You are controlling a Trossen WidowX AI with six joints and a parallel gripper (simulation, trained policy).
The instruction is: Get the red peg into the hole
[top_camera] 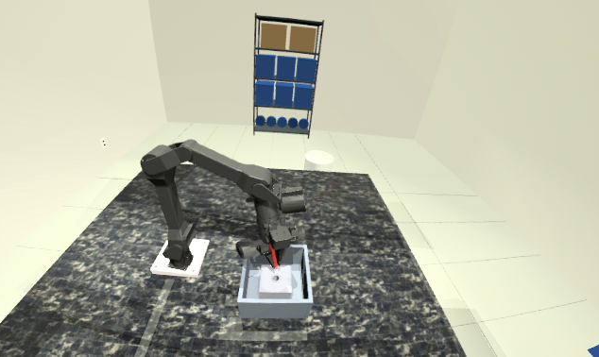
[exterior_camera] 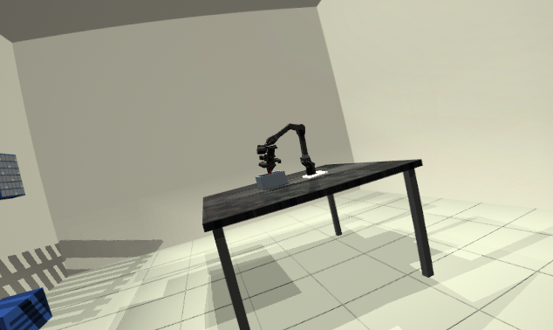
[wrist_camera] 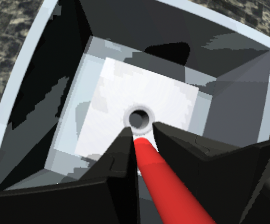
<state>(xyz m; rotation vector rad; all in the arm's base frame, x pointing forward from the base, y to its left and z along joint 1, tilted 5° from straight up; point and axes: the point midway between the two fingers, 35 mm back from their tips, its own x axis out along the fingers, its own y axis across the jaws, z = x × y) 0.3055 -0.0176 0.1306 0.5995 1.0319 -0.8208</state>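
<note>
The red peg lies 30 mm above my gripper tip, 20 mm to the left of it and 10 mm behind it. The rest, counted from my gripper tip: pale plate (60 mm below, 10 mm to the right); then box (80 mm below, 10 mm to the right).
</note>
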